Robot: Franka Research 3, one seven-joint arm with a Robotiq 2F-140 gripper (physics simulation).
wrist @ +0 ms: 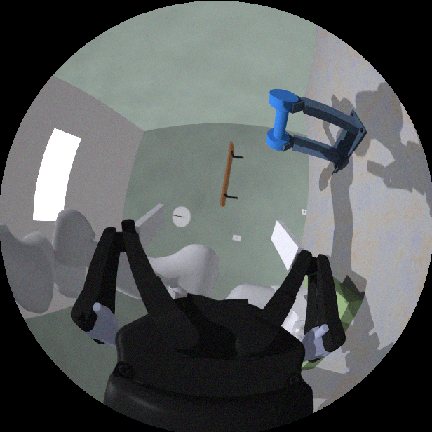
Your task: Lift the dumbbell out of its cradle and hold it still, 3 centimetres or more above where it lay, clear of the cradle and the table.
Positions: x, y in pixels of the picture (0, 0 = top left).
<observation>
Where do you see a blue dumbbell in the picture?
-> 281, 100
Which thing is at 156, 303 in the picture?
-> The gripper.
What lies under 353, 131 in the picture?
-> A cradle.
</observation>
